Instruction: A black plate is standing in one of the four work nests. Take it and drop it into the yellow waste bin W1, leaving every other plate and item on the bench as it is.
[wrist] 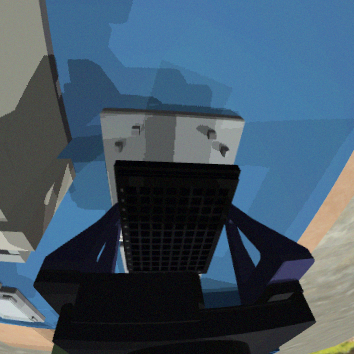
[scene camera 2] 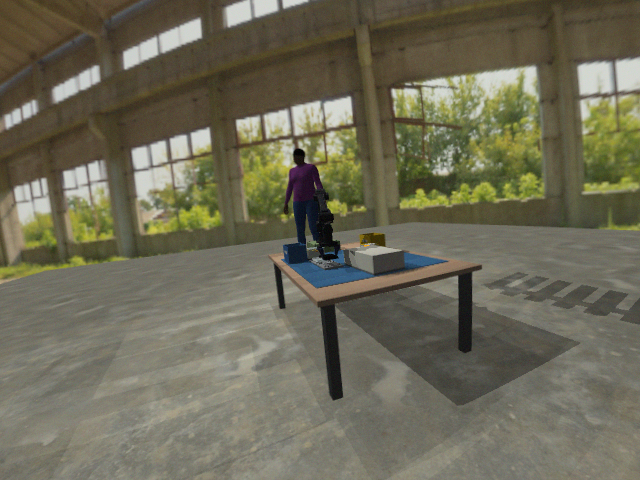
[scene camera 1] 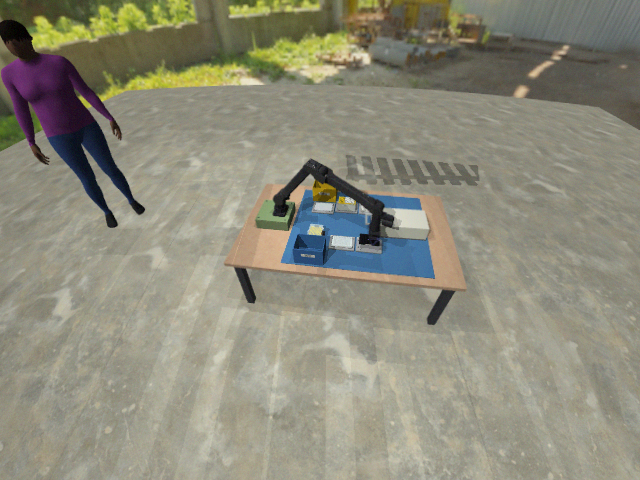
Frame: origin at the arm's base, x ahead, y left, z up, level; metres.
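Seen in the pictures: gripper, fingertip midpoint: [wrist: 173, 207] [scene camera 2: 329, 258] [scene camera 1: 372, 240]; arm's base at its link origin: [scene camera 1: 281, 211].
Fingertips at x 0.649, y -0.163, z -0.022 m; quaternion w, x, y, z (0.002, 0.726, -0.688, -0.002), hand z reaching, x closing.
Note:
Pixels of each thing's top centre, then the offset from my fingertips to it. "*": a spot on its surface instead.
- black plate at its top centre: [wrist: 172, 237] [scene camera 1: 369, 238] dz +0.013, dx -0.021, dy -0.001 m
- light grey work nest at its top centre: [wrist: 169, 198] [scene camera 2: 329, 262] [scene camera 1: 369, 243] dz -0.033, dx -0.019, dy +0.001 m
- yellow waste bin at its top centre: [scene camera 1: 325, 184] [scene camera 2: 371, 234] dz +0.066, dx -0.391, dy +0.491 m
- large white box at its top centre: [scene camera 2: 372, 249] [scene camera 1: 402, 217] dz +0.051, dx +0.184, dy +0.203 m
- nest with a white plate, surface spot: [scene camera 1: 342, 241] * dz -0.033, dx -0.190, dy -0.007 m
- blue bin at its top centre: [scene camera 1: 309, 242] [scene camera 2: 294, 244] dz +0.066, dx -0.372, dy -0.147 m
- yellow-topped item at its top centre: [scene camera 1: 347, 200] dz +0.022, dx -0.207, dy +0.372 m
My gripper [scene camera 1: 370, 239] [scene camera 2: 328, 254] [wrist: 173, 207] is shut on the black plate [wrist: 172, 227], its fingers on the plate's two long sides. The plate is a dark grid-patterned block, held level a little above a light grey work nest [wrist: 160, 135] [scene camera 1: 368, 249]. Bare pegs of this nest show past the plate's far edge in the wrist view. The rest of the nest is hidden below the plate. The yellow waste bin [scene camera 1: 324, 192] [scene camera 2: 373, 239] stands at the back of the bench, towards the arm's base.
A large white box [scene camera 1: 408, 224] [scene camera 2: 382, 259] [wrist: 22, 100] stands close beside the gripper. A nest with a white plate [scene camera 1: 342, 241] and a blue bin [scene camera 1: 309, 251] [scene camera 2: 295, 253] stand along the front. A white plate [scene camera 1: 323, 207] and a yellow-topped item [scene camera 1: 346, 201] are near the yellow bin.

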